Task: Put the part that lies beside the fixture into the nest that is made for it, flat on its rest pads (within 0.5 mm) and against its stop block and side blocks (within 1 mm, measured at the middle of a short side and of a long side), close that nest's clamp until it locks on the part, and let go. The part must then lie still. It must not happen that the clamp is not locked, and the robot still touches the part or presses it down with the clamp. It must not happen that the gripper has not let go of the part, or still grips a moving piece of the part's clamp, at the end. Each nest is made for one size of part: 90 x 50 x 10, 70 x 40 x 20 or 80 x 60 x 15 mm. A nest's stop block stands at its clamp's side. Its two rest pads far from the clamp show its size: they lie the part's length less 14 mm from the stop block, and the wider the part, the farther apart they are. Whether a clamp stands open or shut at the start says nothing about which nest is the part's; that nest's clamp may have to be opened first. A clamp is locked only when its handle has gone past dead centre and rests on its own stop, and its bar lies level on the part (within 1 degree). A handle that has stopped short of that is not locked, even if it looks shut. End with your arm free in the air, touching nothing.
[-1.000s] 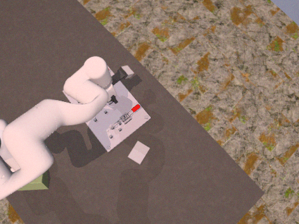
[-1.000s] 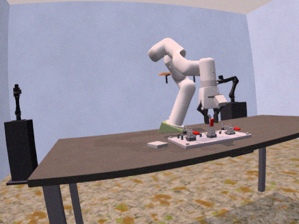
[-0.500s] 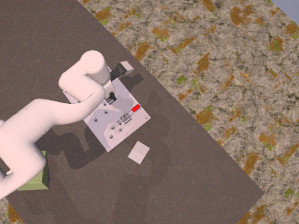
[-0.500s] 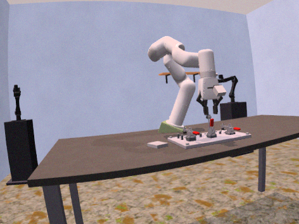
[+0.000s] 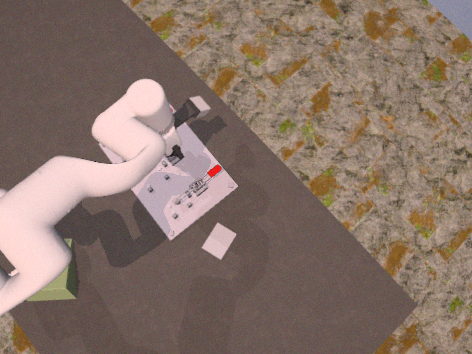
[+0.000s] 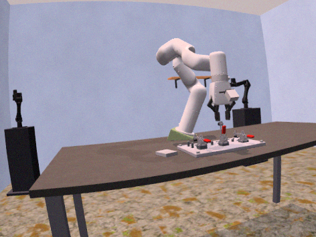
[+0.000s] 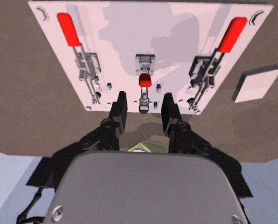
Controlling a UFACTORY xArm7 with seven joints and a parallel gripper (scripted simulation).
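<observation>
My hand is 260 mm to the left of the pale grey block part, 140 mm above it and 60 mm past it. The rest, counted from my hand: fixture plate 140 mm below, 30 mm behind; then toggle clamp 110 mm to the right, 90 mm below, 10 mm behind.
</observation>
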